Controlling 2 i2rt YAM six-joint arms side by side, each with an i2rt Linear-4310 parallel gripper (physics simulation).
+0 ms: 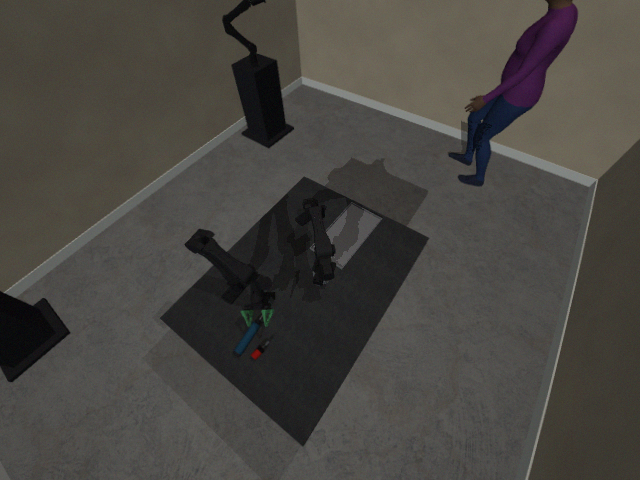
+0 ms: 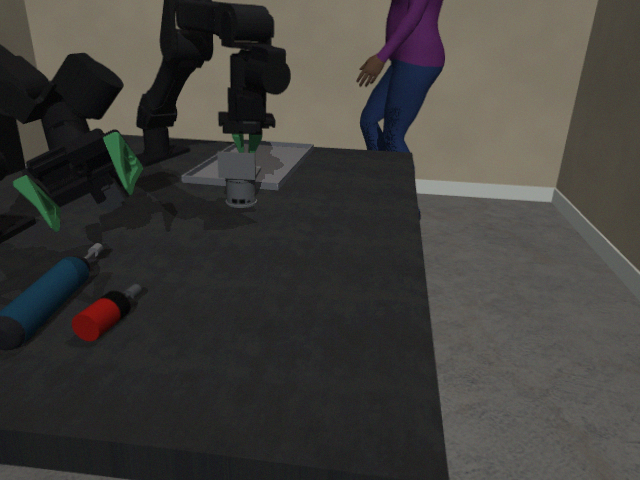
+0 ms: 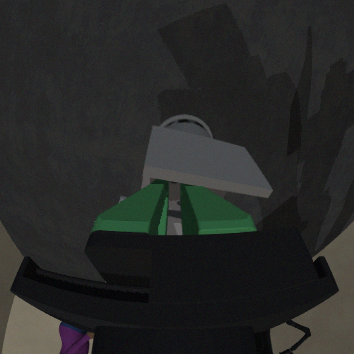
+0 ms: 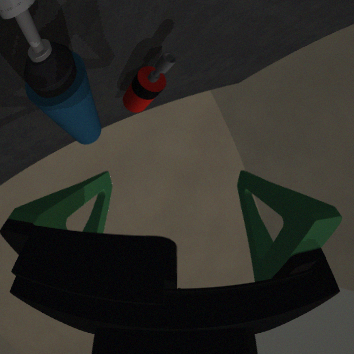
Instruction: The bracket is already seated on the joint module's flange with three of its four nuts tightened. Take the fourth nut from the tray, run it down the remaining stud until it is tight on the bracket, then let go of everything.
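Places are measured from the left arm's base along level axes (x ahead, y left, z up), in metres.
Pixels of known places: left gripper, fingertip midpoint: (image 2: 246, 167) (image 3: 174, 177); right gripper, fingertip midpoint: (image 1: 257, 326) (image 2: 92, 210) (image 4: 174, 177); left arm's base, link origin: (image 2: 158, 157); right arm's base, link origin: (image 1: 239, 286).
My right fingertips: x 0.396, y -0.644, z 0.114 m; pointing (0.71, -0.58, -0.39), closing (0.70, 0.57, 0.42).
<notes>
For each thing: its top centre in the pictures, then the offset to it from my right fingertips.
- round joint module, top centre: (image 3: 189, 188) (image 2: 240, 166) dx -0.020, dy +0.404, dz -0.039 m
- tray, top centre: (image 2: 256, 157) (image 1: 347, 232) dx -0.138, dy +0.701, dz -0.098 m
- blue-handled tool, top centre: (image 4: 76, 120) (image 2: 55, 270) (image 1: 250, 330) dx -0.036, dy -0.035, dz -0.073 m
- shorter red-handled tool, top centre: (image 4: 154, 94) (image 2: 111, 294) (image 1: 260, 348) dx +0.058, dy -0.047, dz -0.080 m
The grey bracket (image 2: 236, 165) (image 3: 200, 160) sits on the round joint module (image 2: 240, 192) (image 3: 187, 127), which stands on the dark table. My left gripper (image 2: 246, 149) (image 3: 174, 177) points down with its green fingertips close together behind the bracket's upright plate, low over its base. It is shut on the nut; the plate hides the nut, the studs and the tightened nuts, so I cannot tell whether it touches the stud. The tray (image 1: 356, 245) (image 2: 268, 186) lies behind the bracket. My right gripper (image 1: 257, 322) (image 2: 92, 210) (image 4: 174, 177) is open and empty, above the table near the tools.
A blue-handled tool (image 1: 247, 338) (image 2: 49, 294) (image 4: 75, 110) and a shorter red-handled tool (image 1: 256, 353) (image 2: 98, 317) (image 4: 137, 100) lie in front of my right gripper. A person (image 1: 532, 67) (image 2: 413, 41) stands beyond the table. A black pedestal (image 1: 261, 98) with another arm stands behind.
</notes>
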